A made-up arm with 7 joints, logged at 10 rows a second.
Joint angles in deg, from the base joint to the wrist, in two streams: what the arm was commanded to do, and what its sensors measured. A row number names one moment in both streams.
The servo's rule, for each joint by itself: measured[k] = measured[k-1] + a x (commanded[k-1-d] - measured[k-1]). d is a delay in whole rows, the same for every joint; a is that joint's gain. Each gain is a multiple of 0.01, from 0.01 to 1. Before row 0 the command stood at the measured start. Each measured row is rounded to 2 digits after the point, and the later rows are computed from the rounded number. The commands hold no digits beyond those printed.
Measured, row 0:
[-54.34 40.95 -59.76 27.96 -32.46 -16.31 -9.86]
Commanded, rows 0 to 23:
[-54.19 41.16 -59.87 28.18 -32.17 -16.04 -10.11]
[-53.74 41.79 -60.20 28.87 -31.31 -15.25 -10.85]
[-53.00 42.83 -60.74 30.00 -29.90 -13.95 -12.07]
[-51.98 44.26 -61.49 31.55 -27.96 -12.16 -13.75]
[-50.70 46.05 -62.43 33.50 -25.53 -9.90 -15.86]
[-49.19 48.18 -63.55 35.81 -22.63 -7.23 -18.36]
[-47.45 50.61 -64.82 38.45 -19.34 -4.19 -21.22]
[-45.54 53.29 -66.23 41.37 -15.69 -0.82 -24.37]
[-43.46 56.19 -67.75 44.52 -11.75 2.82 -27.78]
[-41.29 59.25 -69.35 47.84 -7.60 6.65 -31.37]
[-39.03 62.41 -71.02 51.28 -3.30 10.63 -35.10]
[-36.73 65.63 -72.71 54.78 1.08 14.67 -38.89]
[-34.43 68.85 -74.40 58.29 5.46 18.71 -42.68]
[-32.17 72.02 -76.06 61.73 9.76 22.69 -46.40]
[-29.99 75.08 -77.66 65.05 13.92 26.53 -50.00]
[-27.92 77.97 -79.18 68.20 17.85 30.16 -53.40]
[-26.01 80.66 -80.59 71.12 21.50 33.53 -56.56]
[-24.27 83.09 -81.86 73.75 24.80 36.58 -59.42]
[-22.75 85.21 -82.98 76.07 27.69 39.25 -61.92]
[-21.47 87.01 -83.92 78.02 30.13 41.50 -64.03]
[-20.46 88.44 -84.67 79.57 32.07 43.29 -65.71]
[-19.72 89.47 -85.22 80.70 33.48 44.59 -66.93]
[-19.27 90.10 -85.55 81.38 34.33 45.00 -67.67]
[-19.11 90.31 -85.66 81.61 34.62 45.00 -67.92]
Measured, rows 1 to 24:
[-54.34 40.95 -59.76 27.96 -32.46 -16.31 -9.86]
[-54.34 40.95 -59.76 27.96 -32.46 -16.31 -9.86]
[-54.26 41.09 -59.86 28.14 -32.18 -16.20 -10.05]
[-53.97 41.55 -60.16 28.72 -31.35 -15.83 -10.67]
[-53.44 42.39 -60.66 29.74 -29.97 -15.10 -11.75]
[-52.64 43.62 -61.38 31.19 -28.06 -13.95 -13.29]
[-51.57 45.22 -62.29 33.04 -25.66 -12.37 -15.27]
[-50.26 47.17 -63.39 35.26 -22.78 -10.37 -17.65]
[-48.71 49.44 -64.63 37.81 -19.51 -7.96 -20.40]
[-46.97 51.98 -66.02 40.66 -15.88 -5.18 -23.46]
[-45.04 54.76 -67.53 43.75 -11.96 -2.06 -26.79]
[-42.98 57.72 -69.11 47.02 -7.82 1.34 -30.32]
[-40.81 60.82 -70.77 50.43 -3.53 4.96 -34.00]
[-38.57 63.99 -72.46 53.91 0.85 8.75 -37.77]
[-36.29 67.20 -74.15 57.41 5.23 12.63 -41.55]
[-34.02 70.38 -75.81 60.87 9.53 16.55 -45.28]
[-31.80 73.48 -77.42 64.21 13.70 20.44 -48.91]
[-29.67 76.44 -78.95 67.40 17.64 24.23 -52.37]
[-27.66 79.23 -80.38 70.38 21.31 27.86 -55.60]
[-25.80 81.78 -81.67 73.08 24.63 31.26 -58.54]
[-24.12 84.04 -82.81 75.47 27.54 34.38 -61.14]
[-22.66 86.00 -83.78 77.51 30.00 37.16 -63.37]
[-21.45 87.61 -84.55 79.16 31.97 39.55 -65.17]
[-20.50 88.84 -85.13 80.39 33.40 41.52 -66.53]
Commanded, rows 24 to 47:
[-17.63 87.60 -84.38 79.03 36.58 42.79 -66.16]
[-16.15 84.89 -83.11 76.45 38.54 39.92 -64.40]
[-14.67 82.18 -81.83 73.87 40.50 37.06 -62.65]
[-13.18 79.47 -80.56 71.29 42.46 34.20 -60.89]
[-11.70 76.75 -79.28 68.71 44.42 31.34 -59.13]
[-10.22 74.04 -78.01 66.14 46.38 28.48 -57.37]
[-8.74 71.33 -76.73 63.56 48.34 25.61 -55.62]
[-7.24 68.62 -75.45 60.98 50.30 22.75 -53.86]
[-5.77 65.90 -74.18 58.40 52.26 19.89 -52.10]
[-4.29 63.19 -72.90 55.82 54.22 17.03 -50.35]
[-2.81 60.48 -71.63 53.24 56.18 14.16 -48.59]
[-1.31 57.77 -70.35 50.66 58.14 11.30 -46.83]
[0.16 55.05 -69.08 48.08 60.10 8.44 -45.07]
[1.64 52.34 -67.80 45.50 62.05 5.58 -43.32]
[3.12 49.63 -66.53 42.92 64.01 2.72 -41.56]
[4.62 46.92 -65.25 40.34 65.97 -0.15 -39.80]
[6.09 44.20 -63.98 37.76 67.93 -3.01 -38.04]
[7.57 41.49 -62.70 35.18 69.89 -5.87 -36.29]
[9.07 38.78 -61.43 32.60 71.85 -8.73 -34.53]
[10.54 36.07 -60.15 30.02 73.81 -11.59 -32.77]
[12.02 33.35 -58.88 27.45 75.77 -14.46 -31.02]
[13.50 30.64 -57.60 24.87 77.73 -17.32 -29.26]
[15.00 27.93 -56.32 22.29 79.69 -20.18 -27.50]
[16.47 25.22 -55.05 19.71 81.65 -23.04 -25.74]
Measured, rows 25 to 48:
[-19.82 89.67 -85.50 81.18 34.28 42.88 -67.41]
[-19.43 90.09 -85.64 81.52 34.60 43.71 -67.80]
[-18.44 88.45 -84.54 79.53 36.48 43.35 -66.54]
[-17.18 86.10 -83.30 77.07 38.44 42.01 -64.89]
[-15.80 83.51 -82.02 74.51 40.40 40.08 -63.17]
[-14.36 80.84 -80.75 71.93 42.36 37.79 -61.41]
[-12.90 78.14 -79.47 69.35 44.32 35.27 -59.65]
[-11.43 75.43 -78.20 66.78 46.28 32.62 -57.89]
[-9.95 72.72 -76.92 64.20 48.24 29.89 -56.14]
[-8.46 70.01 -75.64 61.62 50.20 27.11 -54.38]
[-6.98 67.30 -74.37 59.04 52.16 24.29 -52.62]
[-5.50 64.59 -73.09 56.46 54.12 21.46 -50.87]
[-4.02 61.88 -71.82 53.88 56.08 18.61 -49.11]
[-2.53 59.17 -70.54 51.30 58.04 15.76 -47.35]
[-1.05 56.45 -69.27 48.72 60.00 12.91 -45.59]
[0.43 53.74 -67.99 46.14 61.95 10.05 -43.84]
[1.91 51.03 -66.72 43.56 63.91 7.19 -42.08]
[3.40 48.32 -65.44 40.98 65.87 4.33 -40.32]
[4.88 45.60 -64.17 38.40 67.83 1.47 -38.56]
[6.36 42.89 -62.89 35.82 69.79 -1.39 -36.81]
[7.85 40.18 -61.62 33.24 71.75 -4.25 -35.05]
[9.33 37.47 -60.34 30.66 73.71 -7.11 -33.29]
[10.81 34.75 -59.07 28.09 75.67 -9.98 -31.54]
[12.29 32.04 -57.79 25.51 77.63 -12.84 -29.78]

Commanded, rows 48 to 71:
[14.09 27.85 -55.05 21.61 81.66 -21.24 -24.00]
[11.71 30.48 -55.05 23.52 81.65 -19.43 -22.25]
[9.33 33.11 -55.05 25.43 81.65 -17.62 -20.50]
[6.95 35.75 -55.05 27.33 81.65 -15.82 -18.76]
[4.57 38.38 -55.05 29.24 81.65 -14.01 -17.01]
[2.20 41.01 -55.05 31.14 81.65 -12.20 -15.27]
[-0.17 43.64 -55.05 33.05 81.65 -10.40 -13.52]
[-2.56 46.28 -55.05 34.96 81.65 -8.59 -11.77]
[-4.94 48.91 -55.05 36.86 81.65 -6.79 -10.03]
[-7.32 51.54 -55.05 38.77 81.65 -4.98 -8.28]
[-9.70 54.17 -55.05 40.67 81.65 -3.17 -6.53]
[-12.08 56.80 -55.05 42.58 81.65 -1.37 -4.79]
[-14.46 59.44 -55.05 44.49 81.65 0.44 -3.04]
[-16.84 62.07 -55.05 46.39 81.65 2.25 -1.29]
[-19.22 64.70 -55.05 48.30 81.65 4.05 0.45]
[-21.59 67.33 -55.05 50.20 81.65 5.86 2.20]
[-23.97 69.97 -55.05 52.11 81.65 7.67 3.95]
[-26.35 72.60 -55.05 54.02 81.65 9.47 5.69]
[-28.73 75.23 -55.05 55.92 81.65 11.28 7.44]
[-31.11 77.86 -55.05 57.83 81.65 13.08 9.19]
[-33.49 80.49 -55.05 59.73 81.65 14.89 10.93]
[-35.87 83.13 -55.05 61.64 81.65 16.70 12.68]
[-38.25 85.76 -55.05 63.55 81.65 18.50 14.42]
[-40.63 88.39 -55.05 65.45 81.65 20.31 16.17]
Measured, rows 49 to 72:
[13.78 29.33 -56.51 22.93 79.59 -15.70 -28.02]
[15.26 26.62 -55.24 20.35 81.55 -18.56 -26.26]
[14.62 27.43 -55.07 21.36 81.65 -19.61 -24.52]
[13.02 29.44 -55.05 23.09 81.65 -19.54 -22.77]
[10.99 31.86 -55.05 24.96 81.65 -18.79 -21.02]
[8.77 34.43 -55.05 26.86 81.65 -17.63 -19.28]
[6.46 37.04 -55.05 28.76 81.65 -16.22 -17.53]
[4.12 39.66 -55.05 30.66 81.65 -14.65 -15.79]
[1.76 42.29 -55.05 32.57 81.65 -12.99 -14.04]
[-0.62 44.92 -55.05 34.48 81.65 -11.27 -12.29]
[-3.00 47.55 -55.05 36.38 81.65 -9.52 -10.55]
[-5.38 50.18 -55.05 38.29 81.65 -7.75 -8.80]
[-7.76 52.81 -55.05 40.19 81.65 -5.96 -7.05]
[-10.14 55.44 -55.05 42.10 81.65 -4.17 -5.31]
[-12.52 58.08 -55.05 44.01 81.65 -2.37 -3.56]
[-14.90 60.71 -55.05 45.91 81.65 -0.57 -1.81]
[-17.28 63.34 -55.05 47.82 81.65 1.23 -0.07]
[-19.65 65.97 -55.05 49.72 81.65 3.04 1.68]
[-22.03 68.61 -55.05 51.63 81.65 4.85 3.43]
[-24.41 71.24 -55.05 53.54 81.65 6.65 5.17]
[-26.79 73.87 -55.05 55.44 81.65 8.46 6.92]
[-29.17 76.50 -55.05 57.35 81.65 10.26 8.67]
[-31.55 79.13 -55.05 59.25 81.65 12.07 10.41]
[-33.93 81.77 -55.05 61.16 81.65 13.88 12.16]

